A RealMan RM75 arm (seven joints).
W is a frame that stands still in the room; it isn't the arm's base.
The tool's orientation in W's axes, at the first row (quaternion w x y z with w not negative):
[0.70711, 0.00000, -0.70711, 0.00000]
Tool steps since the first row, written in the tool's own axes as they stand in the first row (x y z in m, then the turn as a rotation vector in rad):
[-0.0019, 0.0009, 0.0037, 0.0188, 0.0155, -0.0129]
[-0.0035, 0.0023, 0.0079, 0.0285, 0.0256, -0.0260]
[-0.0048, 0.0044, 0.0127, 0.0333, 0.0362, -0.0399]
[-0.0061, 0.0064, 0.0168, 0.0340, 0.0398, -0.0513]
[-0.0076, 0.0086, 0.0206, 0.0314, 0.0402, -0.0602]
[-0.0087, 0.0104, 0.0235, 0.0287, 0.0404, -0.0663]
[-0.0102, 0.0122, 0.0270, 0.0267, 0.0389, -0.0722]
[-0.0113, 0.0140, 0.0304, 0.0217, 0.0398, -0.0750]
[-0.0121, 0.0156, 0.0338, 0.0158, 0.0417, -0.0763]
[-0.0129, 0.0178, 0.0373, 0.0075, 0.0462, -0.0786]
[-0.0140, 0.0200, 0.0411, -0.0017, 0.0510, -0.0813]
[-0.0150, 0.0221, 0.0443, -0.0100, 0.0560, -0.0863]
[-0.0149, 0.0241, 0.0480, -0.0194, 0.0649, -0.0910]
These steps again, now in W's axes. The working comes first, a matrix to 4 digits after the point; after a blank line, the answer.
The tool's axes in the first row as the columns of a matrix, in W's axes (used below as rounded here):
[0.0000, 0.0000, -1.0000]
[0.0000, 1.0000, 0.0000]
[1.0000, 0.0000, 0.0000]

[-0.0037, 0.0009, -0.0019, 0.0129, 0.0155, 0.0188]
[-0.0079, 0.0023, -0.0035, 0.0260, 0.0256, 0.0285]
[-0.0127, 0.0044, -0.0048, 0.0399, 0.0362, 0.0333]
[-0.0168, 0.0064, -0.0061, 0.0513, 0.0398, 0.0340]
[-0.0206, 0.0086, -0.0076, 0.0602, 0.0402, 0.0314]
[-0.0235, 0.0104, -0.0087, 0.0663, 0.0404, 0.0287]
[-0.0270, 0.0122, -0.0102, 0.0722, 0.0389, 0.0267]
[-0.0304, 0.0140, -0.0113, 0.0750, 0.0398, 0.0217]
[-0.0338, 0.0156, -0.0121, 0.0763, 0.0417, 0.0158]
[-0.0373, 0.0178, -0.0129, 0.0786, 0.0462, 0.0075]
[-0.0411, 0.0200, -0.0140, 0.0813, 0.0510, -0.0017]
[-0.0443, 0.0221, -0.0150, 0.0863, 0.0560, -0.0100]
[-0.0480, 0.0241, -0.0149, 0.0910, 0.0649, -0.0194]

